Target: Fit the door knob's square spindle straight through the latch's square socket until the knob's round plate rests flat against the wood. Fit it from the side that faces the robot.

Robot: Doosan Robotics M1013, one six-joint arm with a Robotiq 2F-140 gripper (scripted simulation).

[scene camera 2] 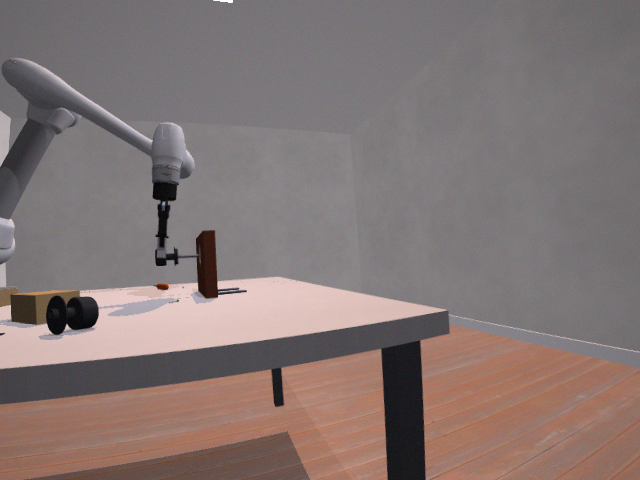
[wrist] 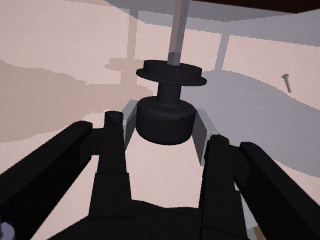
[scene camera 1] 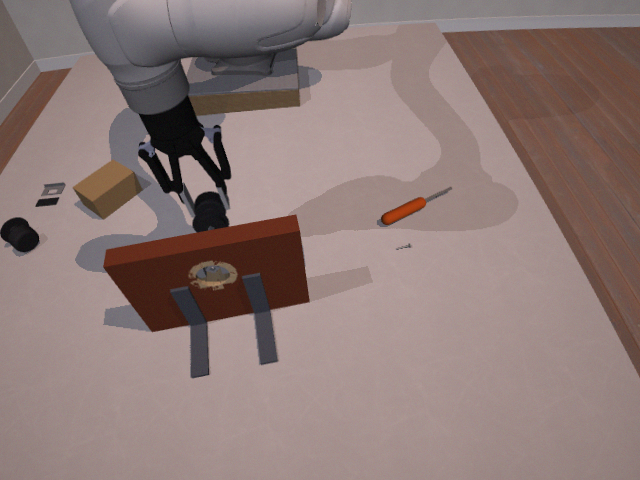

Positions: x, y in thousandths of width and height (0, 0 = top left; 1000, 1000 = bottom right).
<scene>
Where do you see a door panel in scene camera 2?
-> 321, 507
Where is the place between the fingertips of the gripper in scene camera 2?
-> At 252, 536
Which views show the gripper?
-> Scene camera 2, the wrist view and scene camera 1: all of them.
</scene>
